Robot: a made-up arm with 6 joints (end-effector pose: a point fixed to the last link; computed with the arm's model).
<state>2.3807 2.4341 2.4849 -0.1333 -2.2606 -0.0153</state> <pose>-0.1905 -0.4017 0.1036 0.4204 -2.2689 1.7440</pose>
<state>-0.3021 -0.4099 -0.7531 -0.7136 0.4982 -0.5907</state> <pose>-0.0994 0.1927 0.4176 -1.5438 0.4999 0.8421</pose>
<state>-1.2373 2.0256 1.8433 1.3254 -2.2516 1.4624</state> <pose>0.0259 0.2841 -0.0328 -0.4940 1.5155 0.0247</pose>
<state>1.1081 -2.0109 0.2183 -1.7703 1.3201 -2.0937</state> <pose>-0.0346 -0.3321 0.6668 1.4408 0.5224 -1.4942</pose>
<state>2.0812 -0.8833 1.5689 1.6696 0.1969 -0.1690</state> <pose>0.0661 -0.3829 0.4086 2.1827 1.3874 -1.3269</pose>
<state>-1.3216 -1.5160 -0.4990 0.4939 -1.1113 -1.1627</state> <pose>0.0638 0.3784 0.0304 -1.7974 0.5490 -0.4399</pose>
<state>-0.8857 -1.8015 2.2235 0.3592 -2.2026 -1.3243</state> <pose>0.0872 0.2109 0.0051 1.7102 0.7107 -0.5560</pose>
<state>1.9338 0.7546 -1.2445 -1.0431 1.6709 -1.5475</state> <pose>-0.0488 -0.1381 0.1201 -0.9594 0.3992 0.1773</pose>
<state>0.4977 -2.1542 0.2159 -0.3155 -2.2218 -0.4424</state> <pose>0.0822 0.1466 0.5246 0.0619 -0.2014 0.3242</pose>
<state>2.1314 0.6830 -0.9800 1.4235 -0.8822 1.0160</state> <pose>0.0474 -0.3139 0.1780 -1.5895 0.8588 -0.2730</pose>
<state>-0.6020 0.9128 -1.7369 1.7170 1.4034 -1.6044</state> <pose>0.0557 0.2457 0.5833 1.0511 -0.7931 -2.6041</pose>
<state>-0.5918 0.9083 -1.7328 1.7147 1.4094 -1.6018</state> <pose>0.0562 0.2407 0.5853 1.0501 -0.7841 -2.6108</pose>
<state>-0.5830 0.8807 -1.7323 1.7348 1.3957 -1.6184</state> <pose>0.0629 0.2356 0.5869 1.0009 -0.7600 -2.6644</pose>
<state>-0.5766 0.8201 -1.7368 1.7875 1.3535 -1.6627</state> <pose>0.0781 0.2300 0.5871 0.8815 -0.7149 -2.7825</pose>
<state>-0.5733 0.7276 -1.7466 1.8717 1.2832 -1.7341</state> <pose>0.1012 0.2237 0.5841 0.6943 -0.6543 -2.9559</pose>
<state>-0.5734 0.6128 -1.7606 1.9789 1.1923 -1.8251</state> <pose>0.1285 0.2166 0.5762 -0.4308 0.5564 2.9538</pose>
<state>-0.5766 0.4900 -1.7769 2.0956 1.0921 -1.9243</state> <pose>0.1556 0.2094 0.5636 -0.1800 0.4701 2.8265</pose>
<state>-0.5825 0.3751 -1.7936 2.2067 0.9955 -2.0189</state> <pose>0.1786 0.2037 0.5483 0.0076 0.4252 2.6733</pose>
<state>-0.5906 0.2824 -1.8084 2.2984 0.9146 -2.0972</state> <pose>0.1957 0.2006 0.5334 0.1259 0.4162 2.5337</pose>
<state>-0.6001 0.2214 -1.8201 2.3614 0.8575 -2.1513</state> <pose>0.2064 0.2007 0.5218 0.1863 0.4269 2.4351</pose>
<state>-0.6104 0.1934 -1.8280 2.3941 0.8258 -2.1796</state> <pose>0.2116 0.2036 0.5150 0.2056 0.4428 2.3841</pose>
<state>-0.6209 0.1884 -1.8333 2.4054 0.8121 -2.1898</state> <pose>0.2130 0.2081 0.5119 0.2018 0.4576 2.3674</pose>
